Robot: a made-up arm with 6 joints. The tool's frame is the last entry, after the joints.
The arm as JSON. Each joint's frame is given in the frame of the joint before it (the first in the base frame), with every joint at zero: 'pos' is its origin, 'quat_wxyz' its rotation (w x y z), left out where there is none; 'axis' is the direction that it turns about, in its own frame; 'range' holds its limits. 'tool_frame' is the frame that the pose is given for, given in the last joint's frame.
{
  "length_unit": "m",
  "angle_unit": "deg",
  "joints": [
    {
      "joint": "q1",
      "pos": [
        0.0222,
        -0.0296,
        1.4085
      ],
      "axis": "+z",
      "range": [
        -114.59,
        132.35
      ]
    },
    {
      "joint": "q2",
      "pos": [
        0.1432,
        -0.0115,
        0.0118
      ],
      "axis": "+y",
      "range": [
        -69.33,
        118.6
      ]
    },
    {
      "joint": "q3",
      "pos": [
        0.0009,
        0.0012,
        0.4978
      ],
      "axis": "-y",
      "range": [
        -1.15,
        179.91
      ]
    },
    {
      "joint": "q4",
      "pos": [
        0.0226,
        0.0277,
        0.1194
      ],
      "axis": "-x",
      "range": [
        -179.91,
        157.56
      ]
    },
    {
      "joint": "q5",
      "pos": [
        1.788,
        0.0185,
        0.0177
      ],
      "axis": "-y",
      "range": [
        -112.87,
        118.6
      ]
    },
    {
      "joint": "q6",
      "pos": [
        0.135,
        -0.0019,
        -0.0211
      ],
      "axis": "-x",
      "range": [
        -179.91,
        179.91
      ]
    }
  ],
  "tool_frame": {
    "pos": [
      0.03,
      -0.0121,
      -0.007
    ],
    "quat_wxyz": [
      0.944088,
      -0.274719,
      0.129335,
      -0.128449
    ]
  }
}
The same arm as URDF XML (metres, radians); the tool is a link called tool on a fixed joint. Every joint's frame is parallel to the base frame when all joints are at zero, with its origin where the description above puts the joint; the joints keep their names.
<robot name="arm">
<joint name="tool_joint" type="fixed"><parent link="link6"/><child link="tool"/><origin xyz="0.03 -0.0121 -0.007" rpy="-0.5949 0.1745 -0.3241"/></joint>
<joint name="q6" type="revolute"><parent link="link5"/><child link="link6"/><origin xyz="0.135 -0.0019 -0.0211"/><axis xyz="-1 0 0"/><limit lower="-3.14" upper="3.14"/></joint>
<joint name="q5" type="revolute"><parent link="link4"/><child link="link5"/><origin xyz="1.788 0.0185 0.0177"/><axis xyz="0 -1 0"/><limit lower="-1.97" upper="2.07"/></joint>
<joint name="q4" type="revolute"><parent link="link3"/><child link="link4"/><origin xyz="0.0226 0.0277 0.1194"/><axis xyz="-1 0 0"/><limit lower="-3.14" upper="2.7499"/></joint>
<joint name="q3" type="revolute"><parent link="link2"/><child link="link3"/><origin xyz="0.0009 0.0012 0.4978"/><axis xyz="0 -1 0"/><limit lower="-0.0201" upper="3.14"/></joint>
<joint name="q2" type="revolute"><parent link="link1"/><child link="link2"/><origin xyz="0.1432 -0.0115 0.0118"/><axis xyz="0 1 0"/><limit lower="-1.21" upper="2.07"/></joint>
<joint name="q1" type="revolute"><parent link="base_link"/><child link="link1"/><origin xyz="0.0222 -0.0296 1.4085"/><axis xyz="0 0 1"/><limit lower="-2" upper="2.3099"/></joint>
<link name="base_link"/>
<link name="link1"/>
<link name="link2"/>
<link name="link3"/>
<link name="link4"/>
<link name="link5"/>
<link name="link6"/>
<link name="tool"/>
</robot>

